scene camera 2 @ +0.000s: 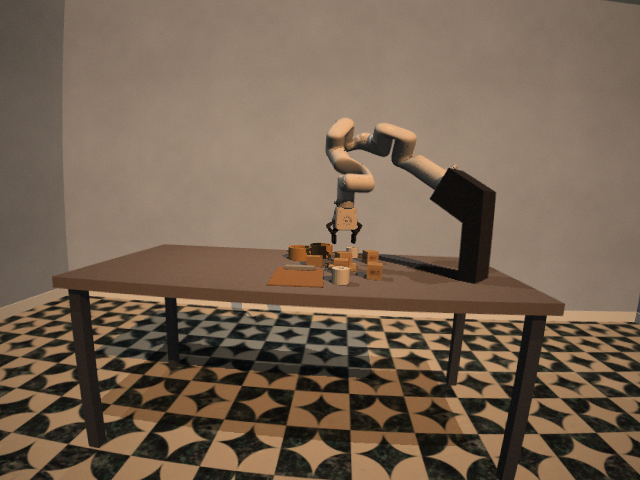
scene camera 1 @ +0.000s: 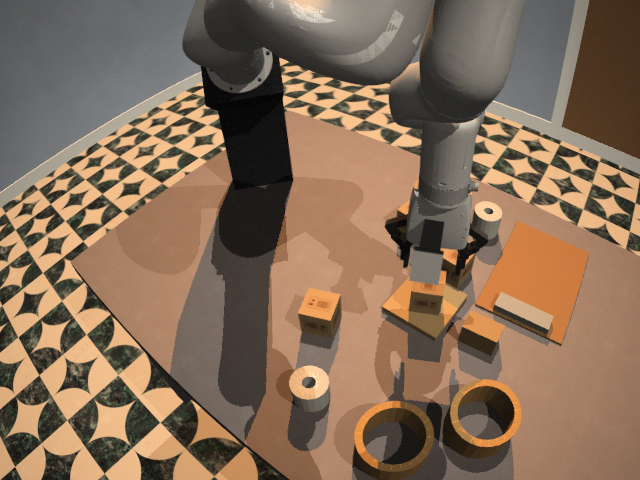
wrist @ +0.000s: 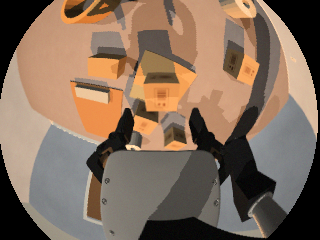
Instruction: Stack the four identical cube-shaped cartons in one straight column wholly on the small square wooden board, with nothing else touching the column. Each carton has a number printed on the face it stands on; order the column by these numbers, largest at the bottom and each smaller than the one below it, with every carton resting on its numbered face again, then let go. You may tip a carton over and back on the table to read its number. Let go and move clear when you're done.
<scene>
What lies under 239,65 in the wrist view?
A carton.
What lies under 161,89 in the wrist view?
A carton.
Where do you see a carton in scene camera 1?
At 425,298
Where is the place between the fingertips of my gripper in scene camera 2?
At 343,243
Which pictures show my gripper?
Scene camera 2, scene camera 1 and the wrist view: all of them.
</scene>
